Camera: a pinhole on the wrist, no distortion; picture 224 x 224 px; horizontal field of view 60.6 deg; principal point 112.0 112.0 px. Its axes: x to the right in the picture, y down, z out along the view. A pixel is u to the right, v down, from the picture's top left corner.
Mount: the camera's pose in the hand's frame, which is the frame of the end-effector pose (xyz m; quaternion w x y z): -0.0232 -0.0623 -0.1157 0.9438 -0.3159 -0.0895 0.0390
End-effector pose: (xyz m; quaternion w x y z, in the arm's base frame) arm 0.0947 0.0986 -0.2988 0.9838 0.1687 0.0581 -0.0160
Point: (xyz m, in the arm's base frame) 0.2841 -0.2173 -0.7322
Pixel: behind the camera
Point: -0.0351 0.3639 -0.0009
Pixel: 94 170
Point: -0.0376 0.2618 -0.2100
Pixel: 63 194
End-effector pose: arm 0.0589 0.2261 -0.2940 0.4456 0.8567 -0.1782 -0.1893
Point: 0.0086 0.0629 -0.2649
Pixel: 186 112
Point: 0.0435 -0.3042 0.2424
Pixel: outside the picture
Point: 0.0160 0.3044 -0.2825
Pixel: 35 77
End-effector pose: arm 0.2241 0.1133 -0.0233 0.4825 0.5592 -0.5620 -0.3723
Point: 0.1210 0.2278 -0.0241
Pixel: 67 80
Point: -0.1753 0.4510 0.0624
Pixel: 35 102
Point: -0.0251 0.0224 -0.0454
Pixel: 200 28
